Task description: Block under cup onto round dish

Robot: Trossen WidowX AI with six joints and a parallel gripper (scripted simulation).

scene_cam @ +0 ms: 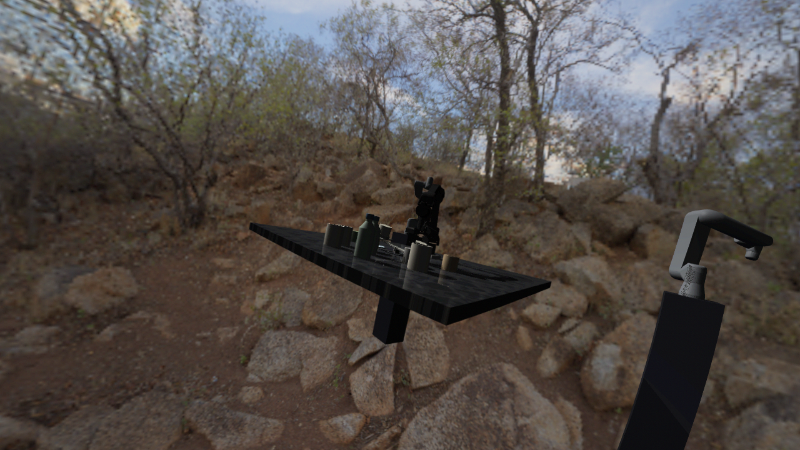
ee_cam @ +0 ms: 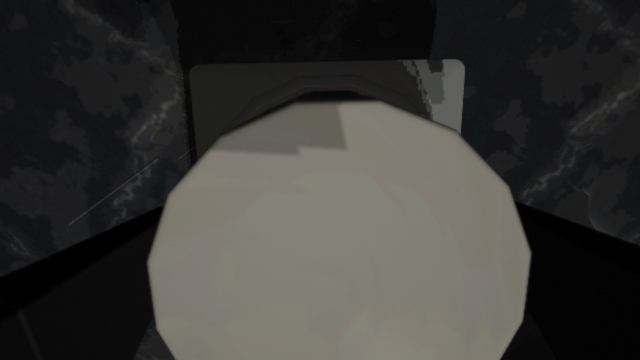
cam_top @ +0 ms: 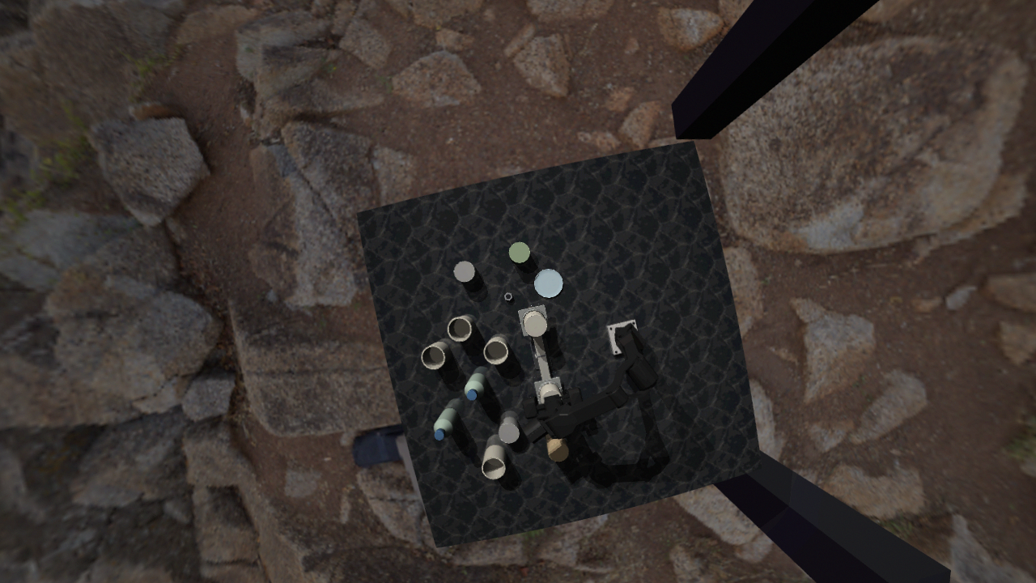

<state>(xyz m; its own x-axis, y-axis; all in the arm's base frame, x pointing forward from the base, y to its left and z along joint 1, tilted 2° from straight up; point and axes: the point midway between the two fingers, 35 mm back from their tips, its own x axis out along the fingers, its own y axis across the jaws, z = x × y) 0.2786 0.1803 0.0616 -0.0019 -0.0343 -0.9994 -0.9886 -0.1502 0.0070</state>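
Right now the pale green block is 1 cm below my gripper tip. From my gripper tip the other things lie so: balance beam 13 cm to the right, 2 cm ahead, 1 cm below; ring 34 cm to the right, 12 cm ahead, 4 cm below; cream cup 27 cm to the right, 6 cm above, 4 cm ahead.
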